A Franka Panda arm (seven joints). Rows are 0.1 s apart.
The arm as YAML. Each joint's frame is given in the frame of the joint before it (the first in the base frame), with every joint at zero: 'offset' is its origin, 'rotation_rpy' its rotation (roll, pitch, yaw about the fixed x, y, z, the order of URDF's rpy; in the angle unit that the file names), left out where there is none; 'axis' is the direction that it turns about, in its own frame. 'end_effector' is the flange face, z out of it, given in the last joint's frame.
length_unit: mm
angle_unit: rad
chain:
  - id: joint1
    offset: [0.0, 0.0, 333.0]
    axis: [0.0, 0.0, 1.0]
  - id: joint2
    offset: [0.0, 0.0, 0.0]
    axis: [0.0, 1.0, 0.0]
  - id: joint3
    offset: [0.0, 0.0, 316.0]
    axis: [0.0, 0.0, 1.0]
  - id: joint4
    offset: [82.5, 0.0, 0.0]
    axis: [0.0, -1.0, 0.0]
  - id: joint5
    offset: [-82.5, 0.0, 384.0]
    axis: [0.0, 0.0, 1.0]
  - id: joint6
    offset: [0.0, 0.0, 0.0]
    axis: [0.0, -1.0, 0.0]
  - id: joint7
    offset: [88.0, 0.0, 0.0]
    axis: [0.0, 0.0, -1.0]
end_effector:
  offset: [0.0, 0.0, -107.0]
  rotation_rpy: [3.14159, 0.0, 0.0]
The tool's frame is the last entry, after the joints.
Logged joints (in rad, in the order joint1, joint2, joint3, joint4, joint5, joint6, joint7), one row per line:
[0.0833 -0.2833 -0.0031 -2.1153 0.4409 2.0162 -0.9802]
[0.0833 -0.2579 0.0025 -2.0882 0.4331 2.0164 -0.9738]
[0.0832 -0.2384 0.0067 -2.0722 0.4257 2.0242 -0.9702]
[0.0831 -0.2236 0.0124 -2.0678 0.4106 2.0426 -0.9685]
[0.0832 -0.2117 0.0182 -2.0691 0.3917 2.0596 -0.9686]
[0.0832 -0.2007 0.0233 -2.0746 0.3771 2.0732 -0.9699]
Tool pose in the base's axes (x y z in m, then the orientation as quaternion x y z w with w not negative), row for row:
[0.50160 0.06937 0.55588 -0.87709 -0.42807 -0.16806 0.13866]
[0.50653 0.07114 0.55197 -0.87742 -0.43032 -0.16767 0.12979]
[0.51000 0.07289 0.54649 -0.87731 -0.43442 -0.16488 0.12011]
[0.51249 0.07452 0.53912 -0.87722 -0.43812 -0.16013 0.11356]
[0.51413 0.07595 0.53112 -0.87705 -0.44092 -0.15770 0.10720]
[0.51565 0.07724 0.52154 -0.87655 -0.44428 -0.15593 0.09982]
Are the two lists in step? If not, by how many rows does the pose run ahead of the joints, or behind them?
The pose runs 2 rows ahead of the joints: the pose in row i belongs to the joints in row i + 2.
